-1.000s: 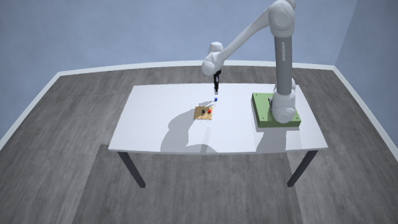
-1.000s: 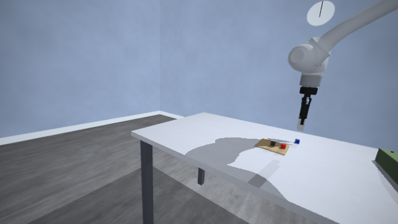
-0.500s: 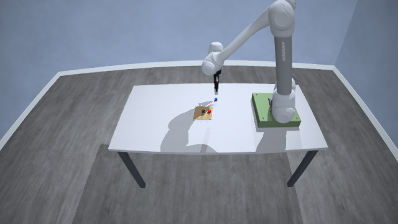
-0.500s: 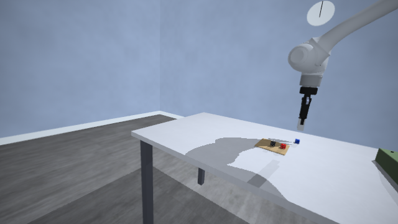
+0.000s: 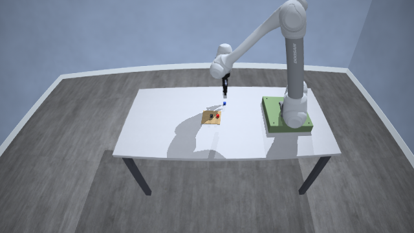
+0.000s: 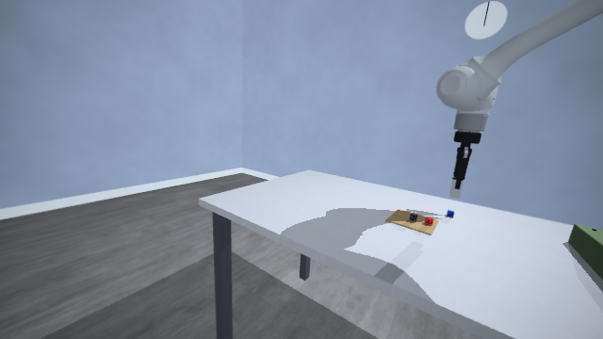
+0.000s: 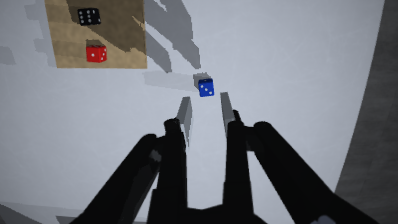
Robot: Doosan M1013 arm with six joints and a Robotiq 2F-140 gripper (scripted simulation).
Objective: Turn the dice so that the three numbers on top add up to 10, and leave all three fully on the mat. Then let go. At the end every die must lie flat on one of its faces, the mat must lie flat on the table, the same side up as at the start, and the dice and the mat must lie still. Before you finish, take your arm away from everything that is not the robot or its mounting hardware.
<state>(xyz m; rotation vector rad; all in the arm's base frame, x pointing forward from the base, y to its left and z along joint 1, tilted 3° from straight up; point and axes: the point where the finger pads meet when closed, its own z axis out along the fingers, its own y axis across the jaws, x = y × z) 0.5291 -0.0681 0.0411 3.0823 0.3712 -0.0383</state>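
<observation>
My hand is 100 mm above the blue die. Also, from my hand: black die 80 mm ahead, 160 mm to the left, 100 mm below; tan mat 80 mm ahead, 160 mm to the left, 110 mm below; red die 30 mm ahead, 150 mm to the left, 100 mm below.
</observation>
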